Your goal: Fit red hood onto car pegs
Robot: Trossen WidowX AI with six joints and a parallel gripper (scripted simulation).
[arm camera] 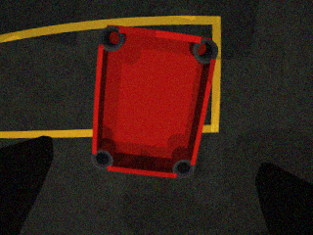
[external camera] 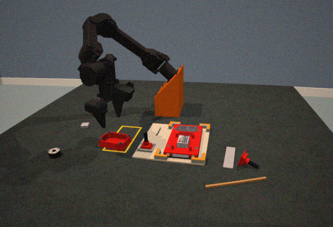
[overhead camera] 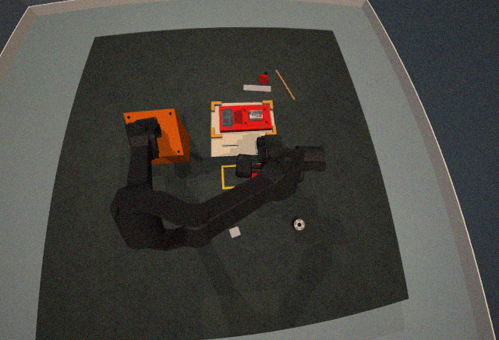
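My gripper tip is 80 mm above the red hood. Also, from my gripper tip: grey engine block 10 mm ahead, 250 mm to the left, 60 mm below; wooden stick 170 mm ahead, 400 mm to the left, 80 mm below; white bar 50 mm ahead, 390 mm to the left, 80 mm below.
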